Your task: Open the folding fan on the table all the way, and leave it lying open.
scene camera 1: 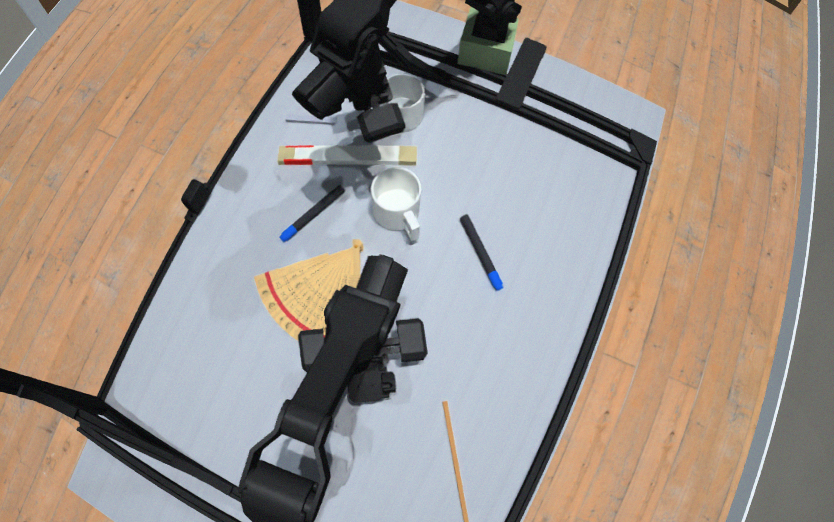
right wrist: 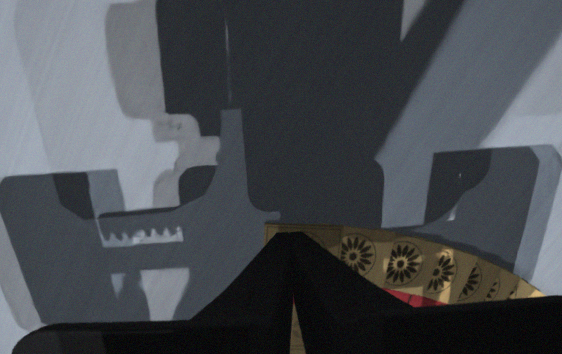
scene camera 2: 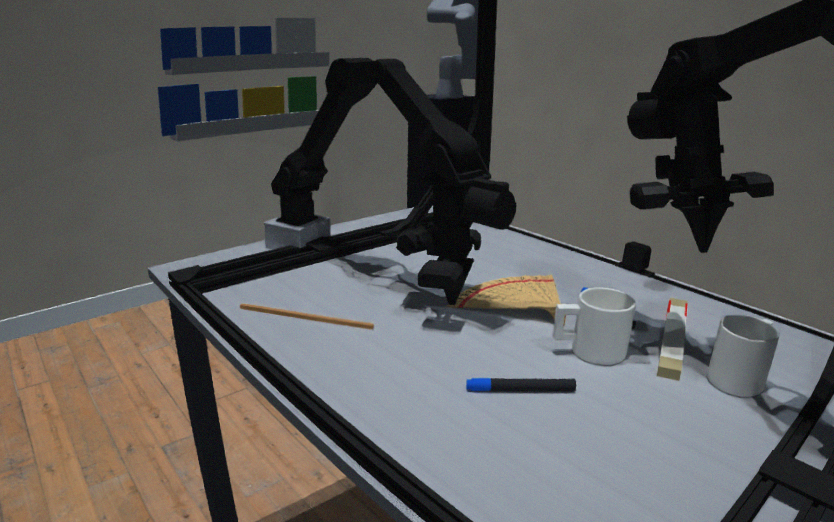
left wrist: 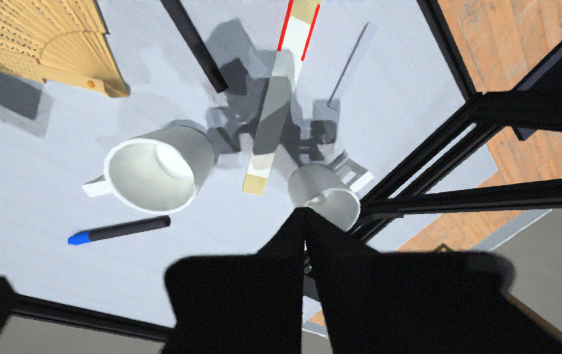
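Pixels of known places: left gripper, fingertip midpoint: (scene camera 1: 372, 101) (scene camera 2: 703, 252) (left wrist: 302, 213); right gripper, fingertip midpoint: (right wrist: 289, 245) (scene camera 2: 452, 303); left arm's base at its link origin: (scene camera 1: 490, 28); right arm's base at its link origin: (scene camera 2: 297, 219).
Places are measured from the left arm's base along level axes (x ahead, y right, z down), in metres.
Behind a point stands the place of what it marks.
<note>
The folding fan (scene camera 1: 301, 289) @[x 0.566, y 0.198, z 0.091 m] (scene camera 2: 517, 292) @[x 0.573, y 0.166, z 0.087 m] (left wrist: 60, 55) @[x 0.511, y 0.135, z 0.078 m] (right wrist: 400, 262) @[x 0.648, y 0.112, z 0.096 m] is partly open, in a wedge. In scene camera 1 its pivot end is at the upper right and its red-banded outer edge at the lower left; the right arm hides its right part. My right gripper (scene camera 2: 453, 301) @[x 0.643, y 0.072, z 0.096 m] (right wrist: 289, 245) @[x 0.643, y 0.072, z 0.096 m] is shut, its tips down at the outer corner of the fan's end rib, with no part of the fan plainly held between them. My left gripper (scene camera 2: 703, 249) @[x 0.279, y 0.152, z -0.064 m] (left wrist: 302, 213) @[x 0.279, y 0.152, z -0.064 m] is shut and empty, high above the table, away from the fan.
A white mug (scene camera 1: 395, 200) @[x 0.371, y 0.088, z 0.091 m] (scene camera 2: 603, 326) @[x 0.371, y 0.046, z 0.038 m] stands near the fan's pivot. Beyond are a pale box (scene camera 1: 356, 155) @[x 0.306, y 0.179, z 0.084 m] and a second mug (scene camera 2: 741, 357) @[x 0.189, y 0.086, z 0.040 m]. A blue-capped black marker (scene camera 1: 312, 212) @[x 0.432, y 0.220, z 0.084 m] lies near the fan, another (scene camera 1: 481, 251) @[x 0.427, y -0.075, z 0.084 m] farther right. A thin stick (scene camera 1: 455, 461) @[x 0.779, y -0.117, z 0.092 m] lies below.
</note>
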